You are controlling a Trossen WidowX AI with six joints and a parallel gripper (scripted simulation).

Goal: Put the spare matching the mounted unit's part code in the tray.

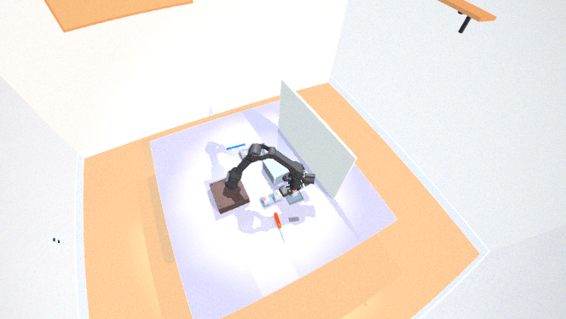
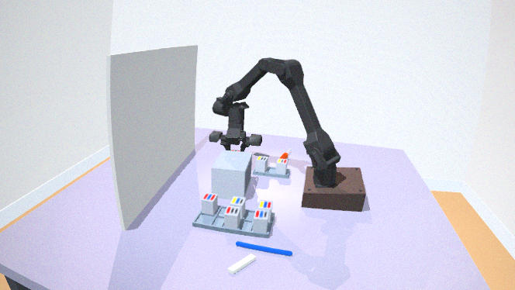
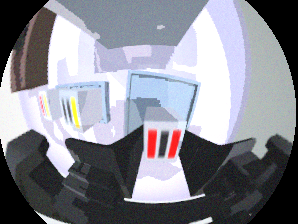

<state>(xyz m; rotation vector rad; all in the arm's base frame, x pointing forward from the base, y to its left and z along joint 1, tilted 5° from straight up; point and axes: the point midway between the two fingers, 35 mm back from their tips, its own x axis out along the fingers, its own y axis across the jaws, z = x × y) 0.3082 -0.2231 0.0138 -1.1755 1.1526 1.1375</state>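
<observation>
Right now my gripper tip is 2 cm below the white spare. The rest, counted from my gripper tip: grey mounted unit (20 cm to the left, 3 cm above, 2 cm behind); rack (14 cm behind, 4 cm to the left, 2 cm below); light blue tray (2 cm below).
</observation>
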